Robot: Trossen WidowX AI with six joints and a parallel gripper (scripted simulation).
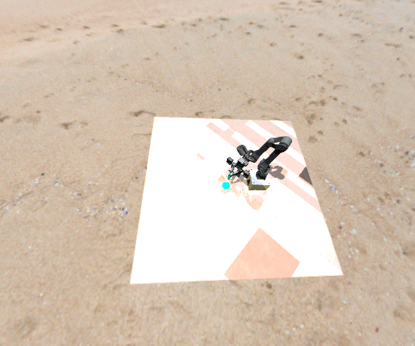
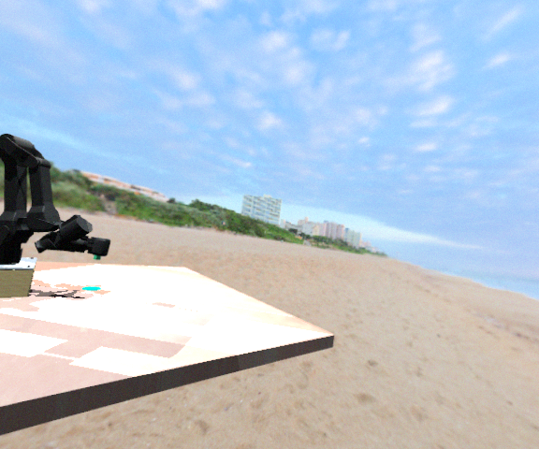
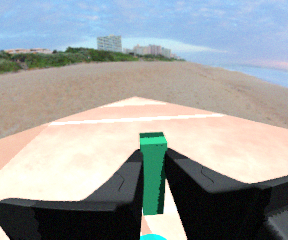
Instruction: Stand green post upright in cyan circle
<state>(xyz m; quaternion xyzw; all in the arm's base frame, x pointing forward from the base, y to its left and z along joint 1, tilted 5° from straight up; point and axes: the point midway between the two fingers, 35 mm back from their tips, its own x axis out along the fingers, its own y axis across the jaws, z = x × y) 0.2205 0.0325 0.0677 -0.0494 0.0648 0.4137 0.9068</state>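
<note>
My gripper tip is 16 cm above the cyan circle. From my gripper tip the other things lie so: green post 2 cm below.
</note>
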